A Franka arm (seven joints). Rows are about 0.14 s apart.
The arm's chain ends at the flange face. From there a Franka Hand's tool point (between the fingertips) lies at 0.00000 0.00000 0.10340 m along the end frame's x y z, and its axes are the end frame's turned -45 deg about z.
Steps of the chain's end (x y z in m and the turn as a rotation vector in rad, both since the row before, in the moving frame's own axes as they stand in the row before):
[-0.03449, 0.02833, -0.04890, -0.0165, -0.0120, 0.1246]
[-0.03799, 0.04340, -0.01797, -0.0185, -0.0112, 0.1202]
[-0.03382, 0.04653, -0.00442, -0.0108, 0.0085, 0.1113]
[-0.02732, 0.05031, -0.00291, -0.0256, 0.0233, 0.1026]
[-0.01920, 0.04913, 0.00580, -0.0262, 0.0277, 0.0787]
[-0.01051, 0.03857, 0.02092, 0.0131, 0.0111, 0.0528]
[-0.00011, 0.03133, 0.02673, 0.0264, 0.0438, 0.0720]
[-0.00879, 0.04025, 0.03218, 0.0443, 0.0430, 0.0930]
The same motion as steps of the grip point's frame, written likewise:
[-0.04652, -0.00416, -0.04892, -0.0032, -0.0202, 0.1246]
[-0.05975, 0.00423, -0.01799, -0.0052, -0.0210, 0.1202]
[-0.05706, 0.01039, -0.00443, -0.0136, -0.0016, 0.1113]
[-0.05524, 0.01982, -0.00297, -0.0346, -0.0016, 0.1026]
[-0.04836, 0.02510, 0.00572, -0.0381, 0.0011, 0.0787]
[-0.03293, 0.01974, 0.02090, 0.0014, 0.0171, 0.0528]
[-0.01715, 0.02353, 0.02659, -0.0123, 0.0496, 0.0720]
[-0.02830, 0.02245, 0.03198, 0.0009, 0.0617, 0.0930]

